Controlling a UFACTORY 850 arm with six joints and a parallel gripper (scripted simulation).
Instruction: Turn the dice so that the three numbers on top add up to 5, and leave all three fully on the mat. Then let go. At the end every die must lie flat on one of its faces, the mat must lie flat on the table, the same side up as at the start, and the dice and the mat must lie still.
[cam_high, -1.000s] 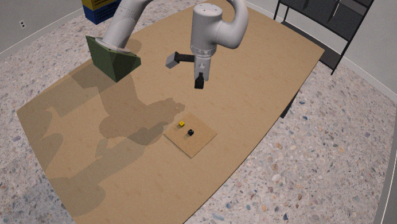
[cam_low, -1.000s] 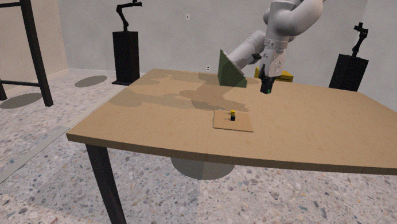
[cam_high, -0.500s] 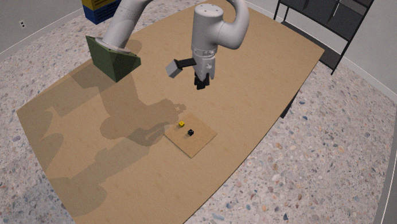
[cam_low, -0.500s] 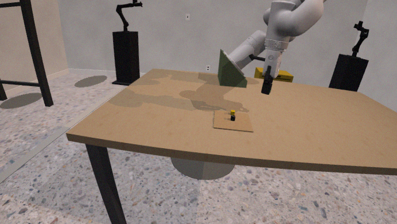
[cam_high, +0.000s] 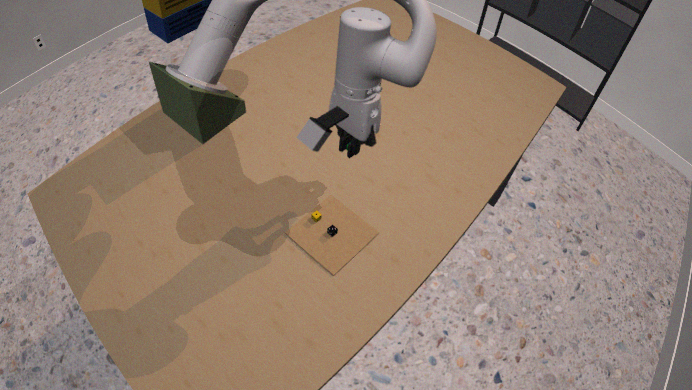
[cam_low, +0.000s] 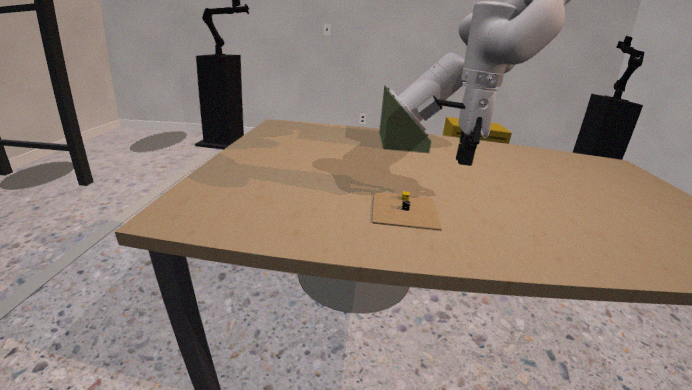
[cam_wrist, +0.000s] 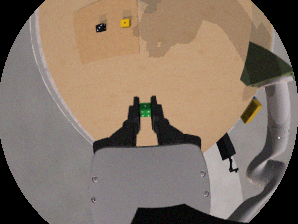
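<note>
My gripper is now 10 mm to the right of the green die and 10 mm above it. From my hand the other things lie so: tan mat: 80 mm ahead, 120 mm to the right, 120 mm below; then black die: 80 mm ahead, 120 mm to the right, 110 mm below; then yellow die: 40 mm ahead, 120 mm to the right, 110 mm below.
</note>
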